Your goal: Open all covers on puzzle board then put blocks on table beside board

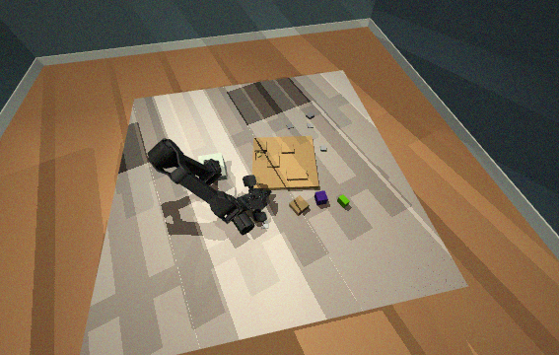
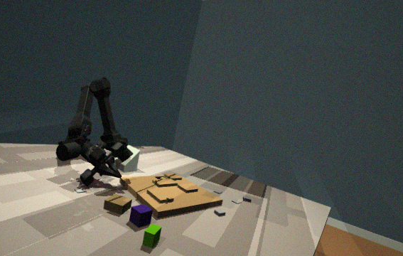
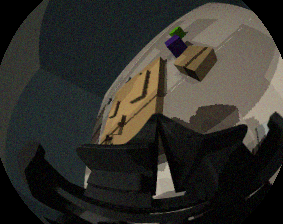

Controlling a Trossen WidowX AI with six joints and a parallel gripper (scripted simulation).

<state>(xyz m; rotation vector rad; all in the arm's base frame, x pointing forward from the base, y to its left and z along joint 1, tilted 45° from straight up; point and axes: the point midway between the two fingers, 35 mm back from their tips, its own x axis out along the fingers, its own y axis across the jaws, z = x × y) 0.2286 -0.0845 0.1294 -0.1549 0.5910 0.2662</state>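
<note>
Right now the tan puzzle board is 5 cm ahead of my gripper tip, 18 cm to the left of it and 4 cm below it. From my gripper tip the other things lie so: purple block (21 cm ahead, 3 cm to the right, 3 cm below); brown block (11 cm ahead, 5 cm to the right, 4 cm below); green block (30 cm ahead, 5 cm to the right, 4 cm below).
</note>
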